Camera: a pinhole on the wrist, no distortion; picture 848 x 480 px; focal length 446.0 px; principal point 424.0 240.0 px. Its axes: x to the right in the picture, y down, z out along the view. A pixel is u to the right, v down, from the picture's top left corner.
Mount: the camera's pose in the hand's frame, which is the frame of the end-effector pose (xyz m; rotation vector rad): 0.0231 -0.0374 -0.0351 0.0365 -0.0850 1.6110
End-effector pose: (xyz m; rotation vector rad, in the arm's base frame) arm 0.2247 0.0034 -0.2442 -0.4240 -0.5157 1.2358
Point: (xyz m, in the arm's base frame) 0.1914 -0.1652 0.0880
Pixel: 237 430
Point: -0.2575 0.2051 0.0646
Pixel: 694 136
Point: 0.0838 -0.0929 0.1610
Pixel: 353 321
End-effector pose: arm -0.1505 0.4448 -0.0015 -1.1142 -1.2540 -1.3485
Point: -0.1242 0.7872 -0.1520
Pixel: 510 458
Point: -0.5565 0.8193 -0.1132
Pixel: 56 347
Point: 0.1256 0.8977 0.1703
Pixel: 761 133
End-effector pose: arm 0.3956 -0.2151 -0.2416 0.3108 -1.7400 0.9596
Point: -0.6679 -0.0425 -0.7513
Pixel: outside the picture
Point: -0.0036 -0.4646 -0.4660
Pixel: 667 330
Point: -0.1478 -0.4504 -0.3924
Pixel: 689 216
